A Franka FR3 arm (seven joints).
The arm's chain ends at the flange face. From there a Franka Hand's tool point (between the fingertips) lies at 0.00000 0.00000 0.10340 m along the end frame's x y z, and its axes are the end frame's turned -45 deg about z.
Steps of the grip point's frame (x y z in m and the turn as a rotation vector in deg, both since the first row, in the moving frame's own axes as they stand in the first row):
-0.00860, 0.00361, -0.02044, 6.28, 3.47, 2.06
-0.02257, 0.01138, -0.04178, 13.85, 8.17, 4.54
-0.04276, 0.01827, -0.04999, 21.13, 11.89, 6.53
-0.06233, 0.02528, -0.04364, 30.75, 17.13, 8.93
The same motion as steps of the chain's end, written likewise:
-0.00018, 0.02110, -0.01963, 6.89, -1.99, 2.06
-0.00187, 0.05199, -0.03774, 15.57, -4.02, 4.54
-0.00826, 0.08462, -0.04088, 23.35, -6.53, 6.53
-0.01456, 0.12035, -0.02477, 33.86, -9.63, 8.93

